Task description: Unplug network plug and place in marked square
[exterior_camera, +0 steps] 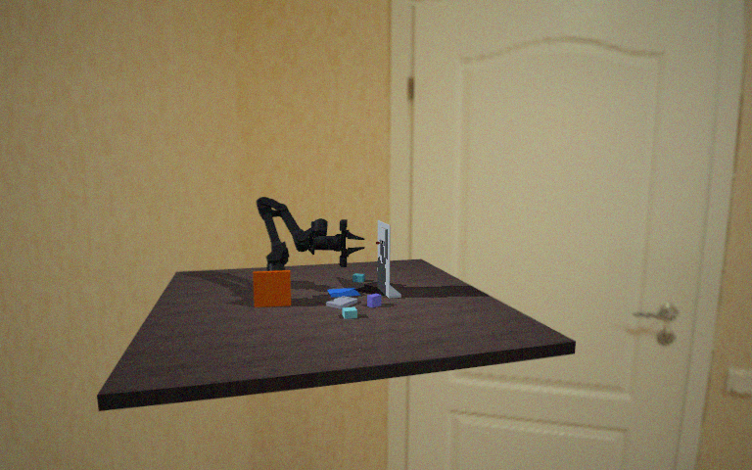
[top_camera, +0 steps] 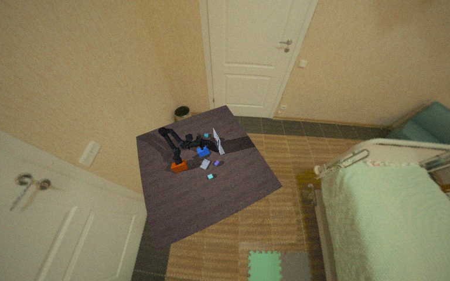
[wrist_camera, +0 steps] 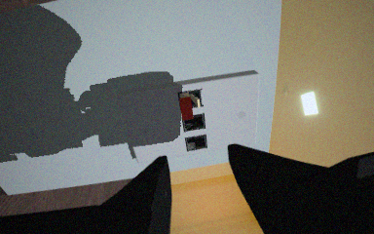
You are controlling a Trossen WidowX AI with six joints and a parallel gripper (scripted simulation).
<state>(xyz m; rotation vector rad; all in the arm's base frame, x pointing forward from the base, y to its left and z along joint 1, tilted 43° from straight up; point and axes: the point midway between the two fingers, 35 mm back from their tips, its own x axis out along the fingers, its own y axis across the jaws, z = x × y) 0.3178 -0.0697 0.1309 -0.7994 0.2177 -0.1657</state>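
The network plug lies 70 mm ahead of my gripper tip. From my gripper tip the other things lie so: blue marked square 80 mm behind, 50 mm to the left, 210 mm below; purple cube 160 mm to the right, 190 mm below; grey upright panel 90 mm ahead, 10 mm to the right, 80 mm below.
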